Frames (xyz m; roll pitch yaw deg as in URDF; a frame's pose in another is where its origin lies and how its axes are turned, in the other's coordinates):
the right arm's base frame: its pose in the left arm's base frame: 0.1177 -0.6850 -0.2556 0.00 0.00 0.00
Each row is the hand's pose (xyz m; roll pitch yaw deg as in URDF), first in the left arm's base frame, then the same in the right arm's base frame.
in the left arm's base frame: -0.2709 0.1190 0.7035 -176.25 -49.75 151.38
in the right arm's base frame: -0.3886 0.8040 0.9591 -176.25 -49.75 151.38
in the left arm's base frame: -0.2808 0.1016 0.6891 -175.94 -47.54 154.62
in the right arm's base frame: -0.3985 0.7866 0.9447 -175.94 -47.54 154.62
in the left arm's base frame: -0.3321 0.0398 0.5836 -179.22 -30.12 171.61
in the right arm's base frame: -0.4498 0.7248 0.8392 -179.22 -30.12 171.61
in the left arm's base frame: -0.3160 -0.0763 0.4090 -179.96 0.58 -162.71
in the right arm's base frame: -0.4337 0.6087 0.6646 -179.96 0.58 -162.71
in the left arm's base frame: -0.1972 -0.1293 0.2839 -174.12 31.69 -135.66
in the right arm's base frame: -0.3149 0.5557 0.5395 -174.12 31.69 -135.66
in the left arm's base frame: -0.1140 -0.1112 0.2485 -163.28 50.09 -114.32
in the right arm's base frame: -0.2317 0.5738 0.5041 -163.28 50.09 -114.32
